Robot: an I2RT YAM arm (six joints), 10 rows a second.
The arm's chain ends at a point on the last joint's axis. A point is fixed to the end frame.
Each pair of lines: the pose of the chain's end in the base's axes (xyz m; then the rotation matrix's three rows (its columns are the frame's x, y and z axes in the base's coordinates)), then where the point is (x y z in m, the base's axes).
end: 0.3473, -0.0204, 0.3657; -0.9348, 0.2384, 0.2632; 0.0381, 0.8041, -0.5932; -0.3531, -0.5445, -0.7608
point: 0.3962 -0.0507 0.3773
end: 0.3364, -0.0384, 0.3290; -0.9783, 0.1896, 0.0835; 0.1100, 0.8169, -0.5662; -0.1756, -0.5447, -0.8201
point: 0.3845 -0.0720 0.3303
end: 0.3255, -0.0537, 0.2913; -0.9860, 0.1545, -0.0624; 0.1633, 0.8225, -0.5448; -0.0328, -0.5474, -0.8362
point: 0.3715 -0.0896 0.2850
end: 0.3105, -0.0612, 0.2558; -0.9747, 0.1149, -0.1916; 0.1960, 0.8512, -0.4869; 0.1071, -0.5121, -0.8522
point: 0.3538 -0.0981 0.2413
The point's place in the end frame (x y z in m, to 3 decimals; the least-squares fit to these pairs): -0.051 -0.019 0.022
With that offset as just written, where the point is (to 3 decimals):
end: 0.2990, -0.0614, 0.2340; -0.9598, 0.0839, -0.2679; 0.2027, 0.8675, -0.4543; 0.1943, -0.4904, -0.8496
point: 0.340 -0.098 0.215
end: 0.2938, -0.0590, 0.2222; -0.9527, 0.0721, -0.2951; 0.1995, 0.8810, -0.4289; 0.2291, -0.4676, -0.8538
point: 0.335 -0.095 0.201
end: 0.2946, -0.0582, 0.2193; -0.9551, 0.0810, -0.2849; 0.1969, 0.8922, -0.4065; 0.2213, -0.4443, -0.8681
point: 0.336 -0.094 0.197
